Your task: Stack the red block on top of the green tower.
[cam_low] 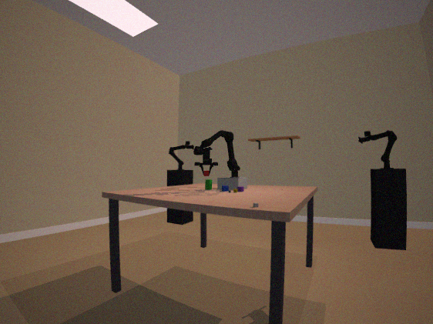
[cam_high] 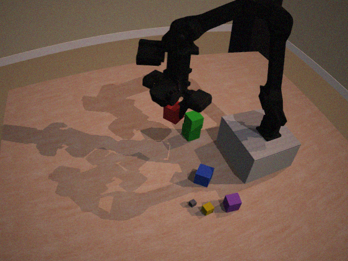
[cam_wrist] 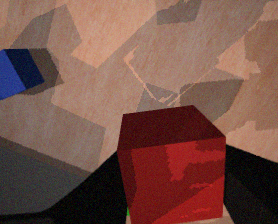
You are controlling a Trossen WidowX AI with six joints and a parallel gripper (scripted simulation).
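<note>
Now: gripper tip 80 mm past the green block, 60 mm above it and 30 mm to the left of it. The rest, counted from my gripper tip: small grey block: 220 mm to the left, 120 mm below, 30 mm ahead; red block: 10 mm above; blue block: 150 mm to the left, 110 mm below, 30 mm behind.
</note>
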